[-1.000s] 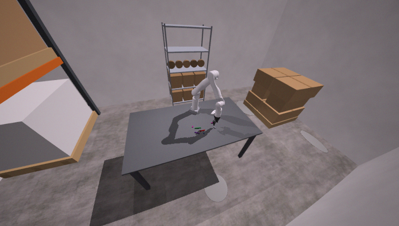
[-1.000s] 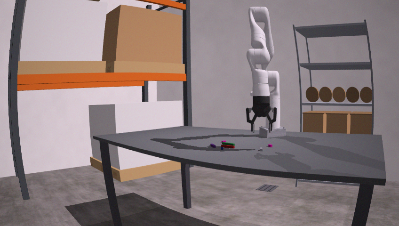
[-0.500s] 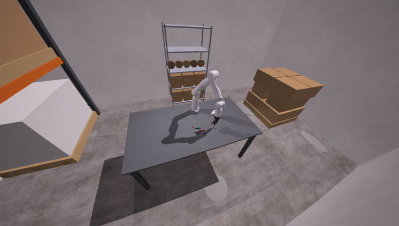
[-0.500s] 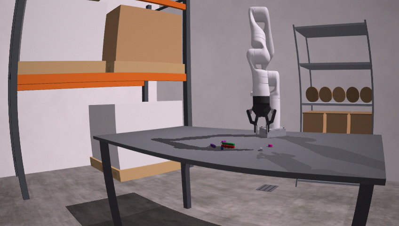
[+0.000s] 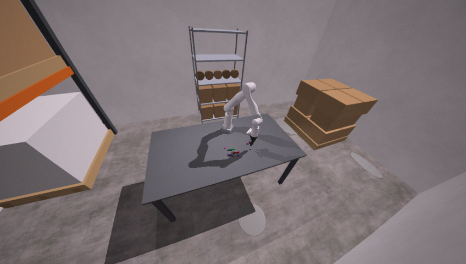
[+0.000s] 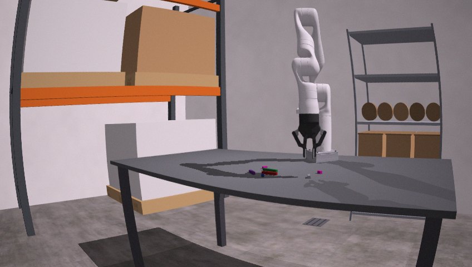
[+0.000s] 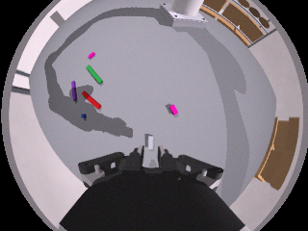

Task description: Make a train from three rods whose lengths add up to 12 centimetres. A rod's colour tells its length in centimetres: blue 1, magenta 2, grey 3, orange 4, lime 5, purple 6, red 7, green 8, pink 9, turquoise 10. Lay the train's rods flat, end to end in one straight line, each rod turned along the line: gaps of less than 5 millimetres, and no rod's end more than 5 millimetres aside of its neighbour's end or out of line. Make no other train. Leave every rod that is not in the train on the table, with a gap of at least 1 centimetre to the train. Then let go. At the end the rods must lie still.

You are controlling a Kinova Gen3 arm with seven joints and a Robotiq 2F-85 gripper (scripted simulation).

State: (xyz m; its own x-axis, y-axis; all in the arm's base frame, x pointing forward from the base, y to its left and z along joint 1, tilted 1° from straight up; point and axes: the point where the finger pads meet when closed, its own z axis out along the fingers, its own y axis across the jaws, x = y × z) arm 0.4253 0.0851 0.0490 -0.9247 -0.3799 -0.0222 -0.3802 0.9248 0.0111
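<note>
My gripper is now 80 mm above the grey rod. Round my hand: red rod: 180 mm to the right, 80 mm below, 20 mm behind; then green rod: 210 mm to the right, 90 mm behind, 80 mm below; then blue rod: 180 mm to the right, 80 mm below, 20 mm ahead.
</note>
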